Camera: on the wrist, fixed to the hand. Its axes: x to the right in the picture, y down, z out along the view.
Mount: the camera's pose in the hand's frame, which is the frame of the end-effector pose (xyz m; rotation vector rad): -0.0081 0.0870 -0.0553 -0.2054 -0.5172 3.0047
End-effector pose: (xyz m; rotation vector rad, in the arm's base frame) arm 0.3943 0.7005 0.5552 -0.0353 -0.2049 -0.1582
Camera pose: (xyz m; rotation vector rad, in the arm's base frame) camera 0.4114 0.7848 0.4978 -0.5347 -0.4414 2.8552
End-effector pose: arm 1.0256 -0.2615 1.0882 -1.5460 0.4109 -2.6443
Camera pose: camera 0.9742 -0.3327 1.0336 -0.0790 1.1670 0.1737
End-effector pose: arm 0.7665 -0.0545 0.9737 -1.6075 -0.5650 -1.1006
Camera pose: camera 0.8123 -0.1332 0.9247 -0.9520 1.5058 1.5176
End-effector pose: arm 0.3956 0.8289 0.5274 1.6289 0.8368 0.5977
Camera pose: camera 0.3663 0.8482 0.6247 -1.1254 2.2818 -1.3987
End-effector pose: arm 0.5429 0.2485 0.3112 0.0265 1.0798 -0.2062
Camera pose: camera 0.5066 0.3418 0.2853 1.1911 -0.3538 2.3938
